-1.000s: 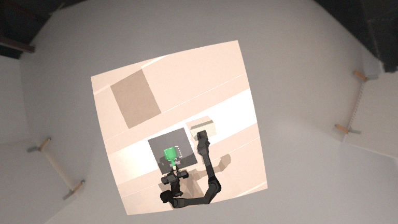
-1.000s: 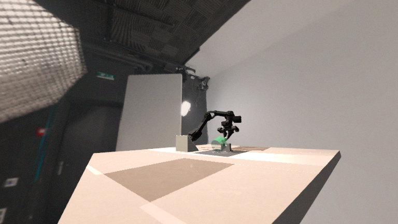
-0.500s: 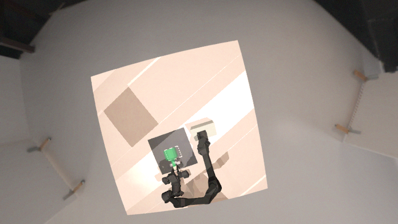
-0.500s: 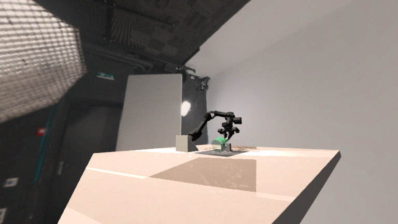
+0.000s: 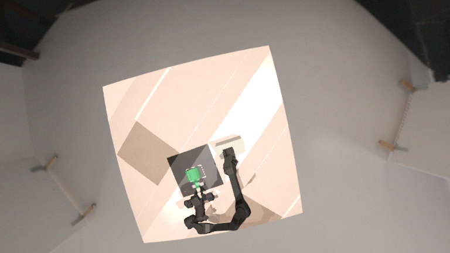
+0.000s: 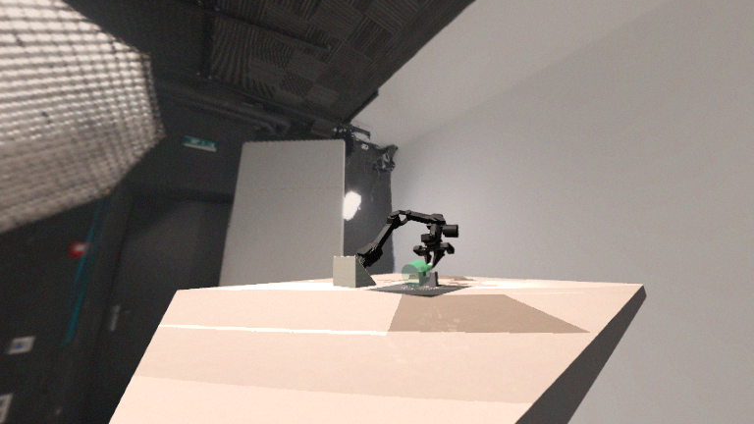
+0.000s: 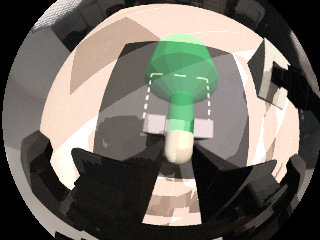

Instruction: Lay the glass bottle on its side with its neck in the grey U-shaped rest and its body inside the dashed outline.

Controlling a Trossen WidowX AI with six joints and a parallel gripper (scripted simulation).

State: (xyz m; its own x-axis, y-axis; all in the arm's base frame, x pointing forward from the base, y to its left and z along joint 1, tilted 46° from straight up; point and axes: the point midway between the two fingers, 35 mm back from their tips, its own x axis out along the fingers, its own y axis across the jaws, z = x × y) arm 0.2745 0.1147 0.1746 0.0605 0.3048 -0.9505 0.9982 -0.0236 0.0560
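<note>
My gripper tip is 50 mm to the left of the green glass bottle and 10 mm above it. From my gripper tip the other things lie so: dark mat: 100 mm to the right, 70 mm below.
</note>
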